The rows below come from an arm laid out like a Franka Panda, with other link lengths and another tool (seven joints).
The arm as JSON. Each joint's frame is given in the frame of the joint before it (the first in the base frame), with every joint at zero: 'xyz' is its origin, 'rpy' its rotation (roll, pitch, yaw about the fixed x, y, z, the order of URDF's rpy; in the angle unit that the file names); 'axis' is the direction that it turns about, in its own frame. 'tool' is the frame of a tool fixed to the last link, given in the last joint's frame.
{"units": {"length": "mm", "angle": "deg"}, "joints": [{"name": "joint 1", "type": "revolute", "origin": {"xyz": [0.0, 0.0, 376.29], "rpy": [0.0, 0.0, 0.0]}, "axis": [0.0, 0.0, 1.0]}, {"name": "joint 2", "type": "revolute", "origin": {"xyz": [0.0, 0.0, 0.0], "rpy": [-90.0, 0.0, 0.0]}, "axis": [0.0, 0.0, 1.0]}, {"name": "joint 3", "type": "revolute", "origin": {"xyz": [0.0, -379.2, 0.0], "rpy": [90.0, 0.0, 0.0]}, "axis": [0.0, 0.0, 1.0]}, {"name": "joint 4", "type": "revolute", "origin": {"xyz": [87.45, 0.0, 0.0], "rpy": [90.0, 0.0, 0.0]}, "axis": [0.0, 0.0, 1.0]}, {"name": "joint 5", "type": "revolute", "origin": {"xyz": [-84.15, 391.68, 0.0], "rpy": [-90.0, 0.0, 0.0]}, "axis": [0.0, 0.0, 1.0]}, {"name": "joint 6", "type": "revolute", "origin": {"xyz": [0.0, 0.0, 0.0], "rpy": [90.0, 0.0, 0.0]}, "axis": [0.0, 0.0, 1.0]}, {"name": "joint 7", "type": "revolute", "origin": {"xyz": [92.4, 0.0, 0.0], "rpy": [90.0, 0.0, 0.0]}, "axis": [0.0, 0.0, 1.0]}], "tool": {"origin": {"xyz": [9.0, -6.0, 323.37], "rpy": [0.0, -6.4, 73.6]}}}
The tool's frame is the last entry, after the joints.
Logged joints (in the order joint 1, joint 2, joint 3, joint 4, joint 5, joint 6, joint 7), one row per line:
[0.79 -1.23 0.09 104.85 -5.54 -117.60 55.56]
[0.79 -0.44 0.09 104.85 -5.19 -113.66 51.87]
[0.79 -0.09 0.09 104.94 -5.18 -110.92 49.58]
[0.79 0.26 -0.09 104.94 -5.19 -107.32 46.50]
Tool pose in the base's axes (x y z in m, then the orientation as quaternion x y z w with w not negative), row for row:
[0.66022 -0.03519 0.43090 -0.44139 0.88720 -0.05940 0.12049]
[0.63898 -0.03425 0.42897 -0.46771 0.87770 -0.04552 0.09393]
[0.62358 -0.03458 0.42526 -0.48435 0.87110 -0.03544 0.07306]
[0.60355 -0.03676 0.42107 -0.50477 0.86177 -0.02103 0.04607]
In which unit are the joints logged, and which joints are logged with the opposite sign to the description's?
The joints are logged in degrees. Opposite sign: joint 1, joint 2, joint 4, joint 6.
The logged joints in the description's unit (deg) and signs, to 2 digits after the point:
[-0.79 1.23 0.09 -104.85 -5.54 117.60 55.56]
[-0.79 0.44 0.09 -104.85 -5.19 113.66 51.87]
[-0.79 0.09 0.09 -104.94 -5.18 110.92 49.58]
[-0.79 -0.26 -0.09 -104.94 -5.19 107.32 46.50]

